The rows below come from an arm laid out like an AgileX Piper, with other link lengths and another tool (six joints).
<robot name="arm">
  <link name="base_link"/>
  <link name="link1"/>
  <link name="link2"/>
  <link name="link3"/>
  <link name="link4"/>
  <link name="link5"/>
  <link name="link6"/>
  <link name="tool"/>
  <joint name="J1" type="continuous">
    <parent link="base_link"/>
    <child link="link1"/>
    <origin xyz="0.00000 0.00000 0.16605"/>
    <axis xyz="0 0 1"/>
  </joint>
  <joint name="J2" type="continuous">
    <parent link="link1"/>
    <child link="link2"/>
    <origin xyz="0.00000 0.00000 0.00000" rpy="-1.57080 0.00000 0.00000"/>
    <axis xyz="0 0 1"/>
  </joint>
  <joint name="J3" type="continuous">
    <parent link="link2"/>
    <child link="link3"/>
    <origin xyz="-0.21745 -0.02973 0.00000"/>
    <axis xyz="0 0 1"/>
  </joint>
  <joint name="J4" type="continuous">
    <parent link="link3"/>
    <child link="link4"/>
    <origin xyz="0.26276 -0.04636 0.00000" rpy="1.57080 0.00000 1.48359"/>
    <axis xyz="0 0 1"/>
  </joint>
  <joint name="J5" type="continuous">
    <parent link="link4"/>
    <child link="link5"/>
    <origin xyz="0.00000 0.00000 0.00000" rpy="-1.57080 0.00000 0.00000"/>
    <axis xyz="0 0 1"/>
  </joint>
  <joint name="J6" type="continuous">
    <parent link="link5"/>
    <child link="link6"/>
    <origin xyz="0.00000 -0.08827 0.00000" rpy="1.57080 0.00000 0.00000"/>
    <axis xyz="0 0 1"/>
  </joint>
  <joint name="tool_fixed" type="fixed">
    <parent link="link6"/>
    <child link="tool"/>
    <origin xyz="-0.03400 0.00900 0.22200" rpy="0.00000 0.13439 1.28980"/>
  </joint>
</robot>
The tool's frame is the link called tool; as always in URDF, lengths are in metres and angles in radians. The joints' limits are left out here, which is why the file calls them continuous.
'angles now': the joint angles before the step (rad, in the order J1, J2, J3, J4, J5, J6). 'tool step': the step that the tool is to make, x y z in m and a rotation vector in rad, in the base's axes. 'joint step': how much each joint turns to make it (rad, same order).
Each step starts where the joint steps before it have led.
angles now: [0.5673, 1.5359, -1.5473, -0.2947, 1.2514, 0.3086]
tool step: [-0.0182, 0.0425, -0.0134, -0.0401, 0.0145, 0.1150]
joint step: [0.1171, 0.0351, 0.0000, -0.0241, 0.0002, 0.0000]
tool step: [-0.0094, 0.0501, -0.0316, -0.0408, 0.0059, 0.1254]
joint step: [0.1054, 0.0964, -0.0001, -0.0266, -0.0677, 0.0019]
